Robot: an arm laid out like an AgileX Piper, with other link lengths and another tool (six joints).
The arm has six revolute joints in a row. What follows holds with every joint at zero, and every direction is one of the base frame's.
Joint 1 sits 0.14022 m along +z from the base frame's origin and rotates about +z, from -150.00 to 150.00 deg.
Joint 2 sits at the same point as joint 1 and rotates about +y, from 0.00 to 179.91 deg.
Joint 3 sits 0.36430 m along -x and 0.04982 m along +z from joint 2 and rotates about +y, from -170.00 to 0.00 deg.
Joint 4 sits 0.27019 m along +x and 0.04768 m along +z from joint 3 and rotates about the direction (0.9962, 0, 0.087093), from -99.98 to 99.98 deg.
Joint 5 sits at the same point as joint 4 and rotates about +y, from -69.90 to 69.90 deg.
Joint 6 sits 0.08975 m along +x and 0.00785 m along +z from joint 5 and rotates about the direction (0.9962, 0, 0.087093), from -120.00 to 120.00 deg.
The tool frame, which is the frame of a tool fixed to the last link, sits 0.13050 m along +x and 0.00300 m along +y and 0.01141 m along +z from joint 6; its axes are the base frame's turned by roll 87.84, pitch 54.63 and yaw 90.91 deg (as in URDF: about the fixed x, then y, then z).
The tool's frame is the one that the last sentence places.
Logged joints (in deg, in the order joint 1, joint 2, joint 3, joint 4, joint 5, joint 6), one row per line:
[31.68, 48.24, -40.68, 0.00, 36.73, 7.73]
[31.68, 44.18, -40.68, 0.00, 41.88, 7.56]
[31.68, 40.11, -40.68, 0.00, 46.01, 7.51]
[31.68, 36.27, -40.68, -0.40, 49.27, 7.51]
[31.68, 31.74, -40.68, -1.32, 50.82, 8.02]
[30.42, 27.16, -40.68, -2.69, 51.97, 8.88]
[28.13, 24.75, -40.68, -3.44, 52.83, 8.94]
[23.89, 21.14, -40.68, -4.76, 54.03, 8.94]
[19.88, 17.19, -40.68, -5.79, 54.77, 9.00]
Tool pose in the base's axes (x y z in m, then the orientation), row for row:
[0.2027, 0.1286, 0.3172, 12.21, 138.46, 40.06]
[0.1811, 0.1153, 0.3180, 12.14, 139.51, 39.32]
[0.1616, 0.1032, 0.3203, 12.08, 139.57, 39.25]
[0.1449, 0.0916, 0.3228, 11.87, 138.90, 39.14]
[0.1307, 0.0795, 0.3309, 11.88, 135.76, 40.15]
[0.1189, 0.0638, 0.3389, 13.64, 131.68, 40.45]
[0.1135, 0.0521, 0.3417, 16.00, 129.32, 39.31]
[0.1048, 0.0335, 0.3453, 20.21, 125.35, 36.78]
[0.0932, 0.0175, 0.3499, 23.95, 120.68, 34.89]
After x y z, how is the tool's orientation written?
As a rotation vector, in degrees.
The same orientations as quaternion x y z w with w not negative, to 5 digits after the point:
[0.08042, 0.91200, 0.26387, 0.30358]
[0.07970, 0.91588, 0.25814, 0.29694]
[0.07929, 0.91615, 0.25764, 0.29666]
[0.07814, 0.91437, 0.25765, 0.30240]
[0.07908, 0.90371, 0.26727, 0.32499]
[0.09212, 0.88934, 0.27319, 0.35489]
[0.10904, 0.88128, 0.26789, 0.37375]
[0.13977, 0.86692, 0.25437, 0.40523]
[0.16824, 0.84774, 0.24509, 0.43927]

